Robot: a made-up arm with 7 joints.
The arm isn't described. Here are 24 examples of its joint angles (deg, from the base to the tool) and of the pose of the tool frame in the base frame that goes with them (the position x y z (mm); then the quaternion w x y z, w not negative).
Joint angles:
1: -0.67 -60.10 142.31 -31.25 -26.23 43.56 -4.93
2: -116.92 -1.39 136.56 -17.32 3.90 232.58 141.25
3: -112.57 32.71 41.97 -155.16 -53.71 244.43 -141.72
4: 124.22 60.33 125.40 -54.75 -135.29 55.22 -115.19
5: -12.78 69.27 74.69 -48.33 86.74 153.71 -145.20
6: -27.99 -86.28 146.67 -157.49 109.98 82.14 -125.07
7: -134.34 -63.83 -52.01 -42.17 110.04 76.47 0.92
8: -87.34 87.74 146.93 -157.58 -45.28 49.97 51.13
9: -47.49 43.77 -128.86 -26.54 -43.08 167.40 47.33
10: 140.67 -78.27 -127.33 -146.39 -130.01 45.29 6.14
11: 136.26 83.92 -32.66 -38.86 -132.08 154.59 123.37
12: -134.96 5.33 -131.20 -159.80 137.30 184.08 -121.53
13: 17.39 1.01 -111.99 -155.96 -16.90 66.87 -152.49
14: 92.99 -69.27 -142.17 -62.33 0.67 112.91 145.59
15: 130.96 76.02 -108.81 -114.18 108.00 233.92 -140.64
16: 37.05 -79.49 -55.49 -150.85 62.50 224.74 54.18
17: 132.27 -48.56 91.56 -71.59 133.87 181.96 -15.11
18: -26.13 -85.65 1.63 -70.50 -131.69 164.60 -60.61
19: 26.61 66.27 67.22 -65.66 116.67 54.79 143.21
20: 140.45 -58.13 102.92 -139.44 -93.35 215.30 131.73
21: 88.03 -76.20 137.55 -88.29 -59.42 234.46 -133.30
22: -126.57 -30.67 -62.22 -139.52 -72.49 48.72 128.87
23: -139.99 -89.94 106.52 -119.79 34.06 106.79 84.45
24: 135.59 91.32 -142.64 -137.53 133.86 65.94 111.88
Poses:
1: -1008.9 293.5 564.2 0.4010 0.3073 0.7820 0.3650
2: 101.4 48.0 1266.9 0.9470 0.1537 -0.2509 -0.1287
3: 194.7 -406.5 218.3 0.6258 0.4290 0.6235 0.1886
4: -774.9 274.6 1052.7 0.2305 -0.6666 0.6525 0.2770
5: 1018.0 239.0 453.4 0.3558 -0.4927 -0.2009 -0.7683
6: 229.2 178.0 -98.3 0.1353 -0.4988 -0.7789 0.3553
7: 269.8 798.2 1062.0 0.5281 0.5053 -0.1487 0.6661
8: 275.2 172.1 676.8 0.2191 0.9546 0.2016 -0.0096
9: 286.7 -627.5 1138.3 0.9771 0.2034 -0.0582 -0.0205
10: 347.5 312.3 -81.0 0.5741 0.4984 0.6129 -0.2155
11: -567.6 809.1 6.1 0.3636 -0.1490 -0.6993 -0.5971
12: 52.6 370.7 281.9 0.1134 -0.7626 -0.6187 -0.1512
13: -52.6 -471.7 193.1 0.6556 -0.5949 -0.3833 -0.2634
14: 443.2 -972.0 173.7 0.1728 0.2701 0.9065 0.2748
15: 255.0 551.0 659.6 0.7701 0.3444 0.1304 0.5209
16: 249.5 -379.8 577.4 0.5824 0.1062 0.7800 -0.2029
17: -181.7 -761.8 807.2 0.3587 -0.0781 -0.6304 0.6840
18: -509.5 356.9 1053.3 0.9234 0.0587 -0.2274 -0.3035
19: 465.6 938.3 481.9 0.4104 0.1428 0.1794 -0.8826
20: -164.2 -526.3 224.5 0.2092 0.4111 -0.8872 -0.0068
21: -388.9 -672.0 13.0 0.2364 0.5189 0.7827 -0.2494
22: -587.1 186.9 454.0 0.1457 -0.6669 -0.3683 -0.6312
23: 651.3 -435.6 133.1 0.5116 0.2500 -0.8213 0.0345
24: 274.1 350.3 864.2 0.4453 -0.6204 0.4971 0.4119
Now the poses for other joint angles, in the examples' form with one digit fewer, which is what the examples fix.
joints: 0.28 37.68 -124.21 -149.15 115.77 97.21 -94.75
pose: -317 -468 467 0.199 0.568 -0.532 0.595
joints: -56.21 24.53 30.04 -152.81 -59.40 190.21 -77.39
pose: 503 -129 182 0.070 0.578 0.790 0.190
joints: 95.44 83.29 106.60 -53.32 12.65 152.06 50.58
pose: -566 887 570 0.246 -0.530 -0.146 0.798
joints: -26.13 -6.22 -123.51 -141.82 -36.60 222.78 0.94
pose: -488 -326 458 0.571 0.463 -0.642 0.217
